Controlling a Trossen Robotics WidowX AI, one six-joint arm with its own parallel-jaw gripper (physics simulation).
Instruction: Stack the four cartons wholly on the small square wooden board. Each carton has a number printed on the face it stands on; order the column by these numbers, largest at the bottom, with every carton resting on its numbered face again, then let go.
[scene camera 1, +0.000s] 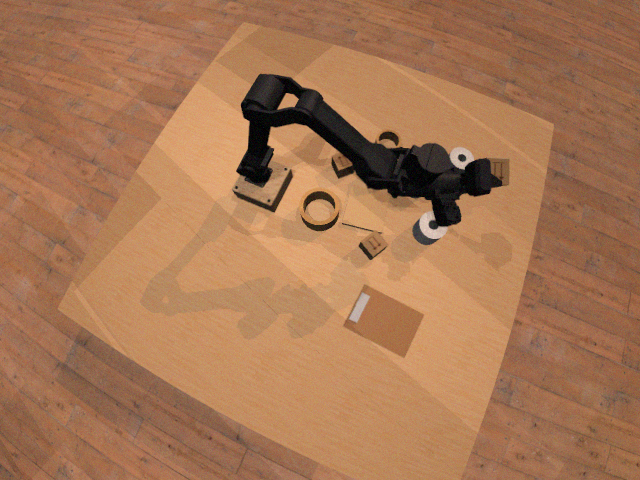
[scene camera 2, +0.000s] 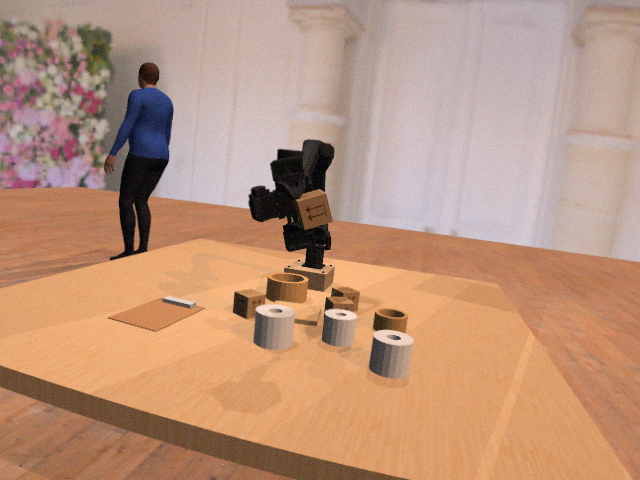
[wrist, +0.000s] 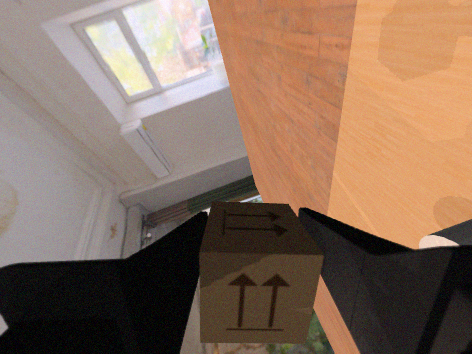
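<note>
My gripper is shut on a brown carton and holds it high above the table's far side from the base. This carton is tilted; its arrows point left in scene camera 2. No number shows on it. One carton stands near the larger ring. Another carton stands near the arm's base. A third carton is partly behind a roll; the arm hides it in scene camera 1. The thin square board lies between them, partly hidden.
White rolls stand around the board's outer side. A large ring and a small ring stand nearby. A clipboard lies to one side.
</note>
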